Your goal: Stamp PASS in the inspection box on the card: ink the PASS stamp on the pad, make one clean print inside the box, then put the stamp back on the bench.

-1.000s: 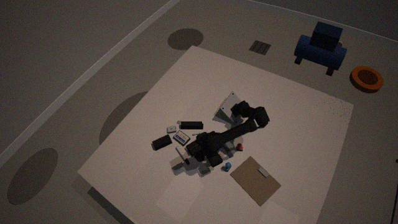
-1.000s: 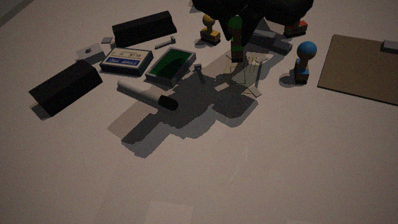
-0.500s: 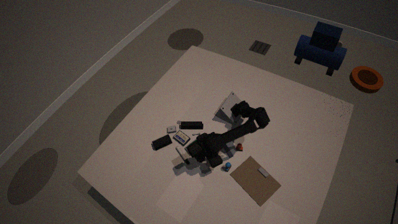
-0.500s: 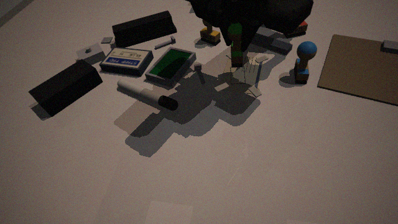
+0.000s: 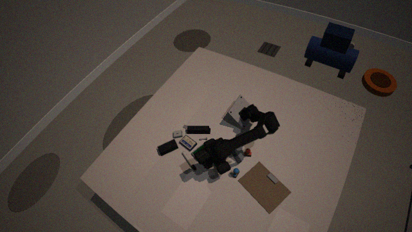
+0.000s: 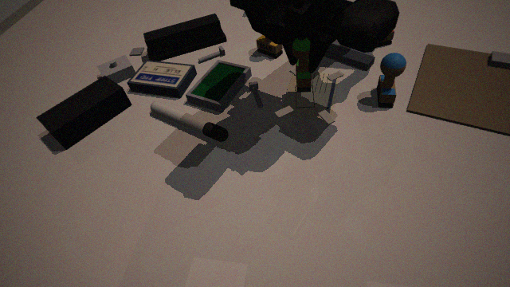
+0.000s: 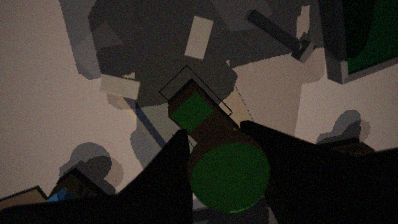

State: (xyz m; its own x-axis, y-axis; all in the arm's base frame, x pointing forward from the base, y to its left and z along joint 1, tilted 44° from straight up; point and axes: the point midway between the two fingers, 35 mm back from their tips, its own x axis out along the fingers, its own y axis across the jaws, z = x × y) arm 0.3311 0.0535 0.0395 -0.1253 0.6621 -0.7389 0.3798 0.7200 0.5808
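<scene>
Now: gripper tip 50 mm above the cream card, 10 mm to the right of it and 10 mm past it. Also, from my gripper tip: blue-topped stamp: 110 mm to the left, 30 mm below, 20 mm behind; green-topped stamp: right at my gripper tip; grey bar: 110 mm behind, 50 mm below, 30 mm to the left.
</scene>
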